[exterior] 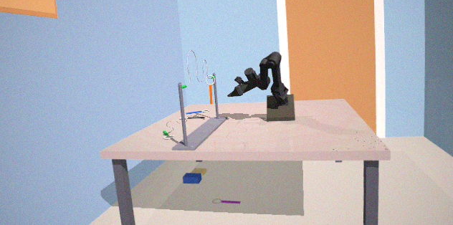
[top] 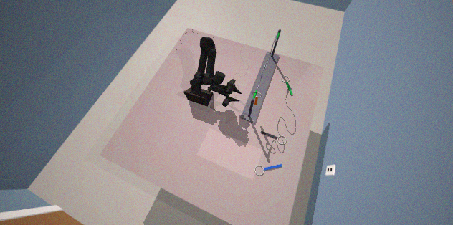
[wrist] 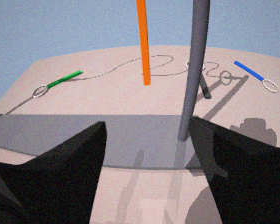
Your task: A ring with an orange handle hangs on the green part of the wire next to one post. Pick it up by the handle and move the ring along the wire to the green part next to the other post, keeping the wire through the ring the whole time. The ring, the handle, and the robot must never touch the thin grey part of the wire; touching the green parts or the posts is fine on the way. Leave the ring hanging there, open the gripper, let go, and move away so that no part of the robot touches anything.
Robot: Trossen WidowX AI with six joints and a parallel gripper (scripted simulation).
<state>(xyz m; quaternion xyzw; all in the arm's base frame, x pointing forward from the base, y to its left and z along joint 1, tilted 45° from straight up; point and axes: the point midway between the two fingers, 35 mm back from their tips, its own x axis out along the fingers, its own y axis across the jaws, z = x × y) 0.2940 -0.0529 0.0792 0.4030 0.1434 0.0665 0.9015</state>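
My gripper tip is 110 mm short of the orange-handled ring, 60 mm below it and 10 mm to the left of it. Round my gripper tip: green-handled ring 320 mm ahead, 290 mm to the left, 160 mm below; dark-handled ring 300 mm ahead, 160 mm to the right, 160 mm below; blue-handled ring 380 mm to the right, 270 mm ahead, 160 mm below.
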